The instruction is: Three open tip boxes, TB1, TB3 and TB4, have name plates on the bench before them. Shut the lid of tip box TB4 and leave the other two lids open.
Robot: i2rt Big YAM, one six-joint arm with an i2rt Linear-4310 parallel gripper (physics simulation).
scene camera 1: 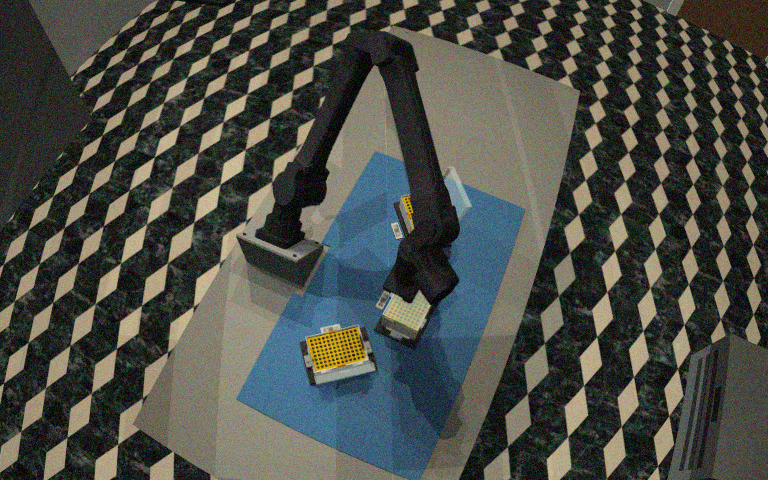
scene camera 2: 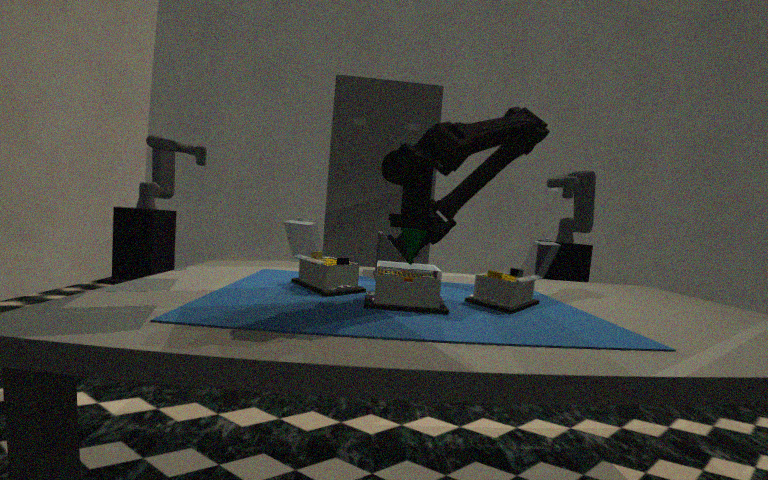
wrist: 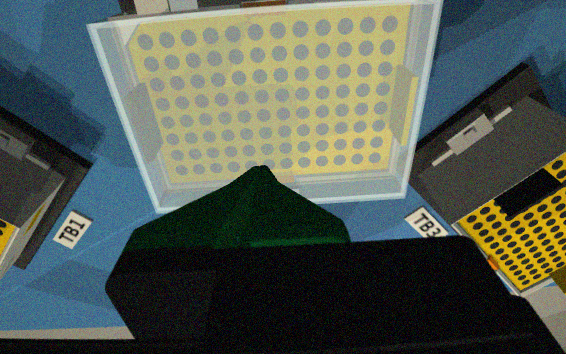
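Where they show: gripper, fingertip midpoint: [scene camera 1: 402, 292] [scene camera 2: 410, 263] [wrist: 261, 178]; arm's base, origin of the base link: [scene camera 1: 279, 237] [scene camera 2: 398, 252].
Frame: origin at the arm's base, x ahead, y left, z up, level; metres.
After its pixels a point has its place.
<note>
TB4 [scene camera 1: 400, 323] @(z 0.002, x 0.340, y -0.086 m) [scene camera 2: 407, 293] @(z -0.037, x 0.386, y -0.030 m) is the middle box. Its translucent lid [scene camera 2: 408, 266] @(z 0.009, x 0.358, y -0.027 m) [wrist: 275, 90] @(z 0.009, x 0.357, y -0.030 m) lies down over the yellow tip rack; whether it is fully latched cannot be told. My gripper [scene camera 2: 410, 260] @(z 0.009, x 0.319, y -0.018 m) [wrist: 261, 178] @(z 0.009, x 0.319, y -0.018 m) is shut and empty, its green fingertips at the lid's edge nearest the arm base; in scene camera 1 they are hidden. TB1 [scene camera 2: 502, 291] @(z -0.031, x 0.343, y 0.175 m) [wrist: 32, 182] @(z -0.041, x 0.304, y 0.143 m) has its lid [scene camera 1: 459, 195] @(z 0.052, x 0.357, y 0.249 m) [scene camera 2: 544, 259] @(z 0.042, x 0.351, y 0.254 m) standing open. TB3 [scene camera 1: 338, 349] [scene camera 2: 328, 275] @(z -0.028, x 0.305, y -0.183 m) [wrist: 492, 162] @(z -0.030, x 0.282, y -0.153 m) has its lid [scene camera 2: 301, 238] @(z 0.043, x 0.293, y -0.246 m) standing open. Plates TB1 [wrist: 73, 229] @(z -0.066, x 0.238, y 0.163 m) and TB3 [wrist: 424, 222] @(z -0.066, x 0.200, y -0.135 m) show; TB4's is hidden in the wrist view.
The boxes stand on a blue mat [scene camera 1: 288, 390] @(z -0.068, x 0.167, y -0.315 m) [scene camera 2: 237, 316] @(z -0.068, x 0.475, y -0.298 m) on the bench [scene camera 1: 186, 418] @(z -0.071, x -0.025, y -0.493 m) [scene camera 2: 623, 305] @(z -0.071, x 0.244, y 0.564 m). The arm [scene camera 1: 416, 147] @(z 0.325, x 0.268, y 0.120 m) [scene camera 2: 487, 130] @(z 0.300, x 0.312, y 0.123 m) reaches over the mat and covers part of TB1 in scene camera 1. TB1 and TB3 flank TB4 closely.
</note>
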